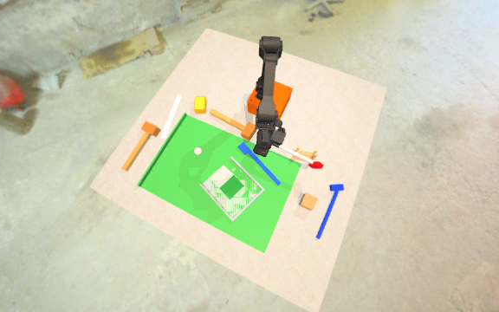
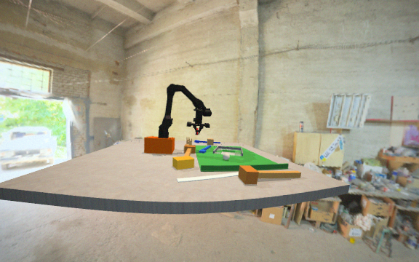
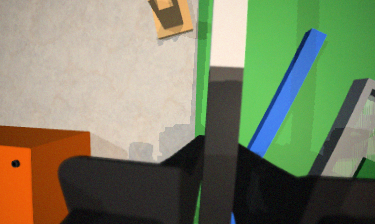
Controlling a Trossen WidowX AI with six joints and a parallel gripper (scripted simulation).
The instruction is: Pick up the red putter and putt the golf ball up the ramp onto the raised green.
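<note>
Now: gripper tip 110 mm to the right of the red putter, 20 mm below it and 10 mm past it. Round my gripper tip: green mat 240 mm ahead, 160 mm to the right, 120 mm below; then white golf ball 330 mm to the right, 200 mm ahead, 100 mm below; then wooden rack 170 mm to the left, 90 mm below, 80 mm behind.
</note>
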